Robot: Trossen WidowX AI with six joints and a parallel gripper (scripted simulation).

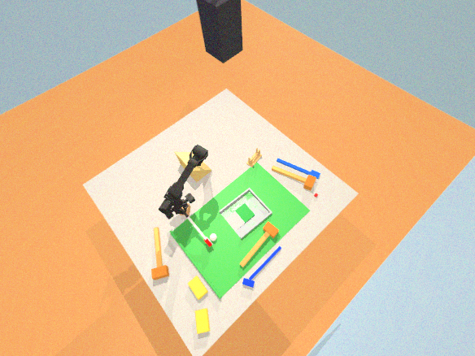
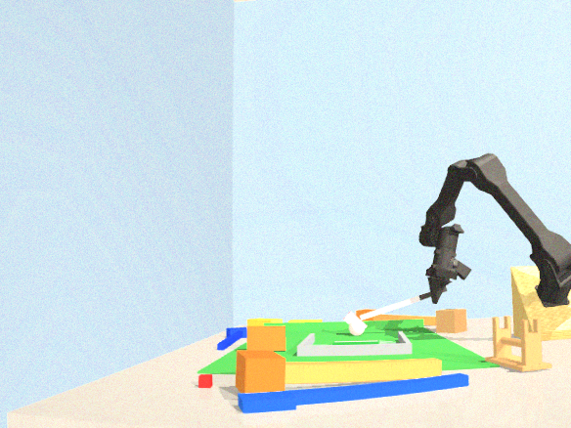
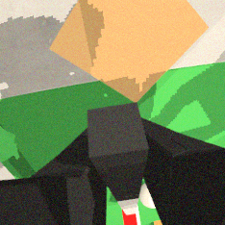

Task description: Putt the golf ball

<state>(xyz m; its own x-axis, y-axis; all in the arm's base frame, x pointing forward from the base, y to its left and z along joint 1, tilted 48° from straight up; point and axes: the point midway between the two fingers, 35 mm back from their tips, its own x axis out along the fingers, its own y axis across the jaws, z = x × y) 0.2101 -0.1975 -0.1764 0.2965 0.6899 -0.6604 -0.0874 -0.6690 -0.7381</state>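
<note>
The orange cube lies 4 cm behind my gripper tip, 2 cm to the left of it and 5 cm below it. The rest, counted from my gripper tip: tiny red cube (47 cm ahead, 68 cm to the left, 7 cm below); white golf ball (22 cm ahead, 3 cm to the left, 5 cm below).
</note>
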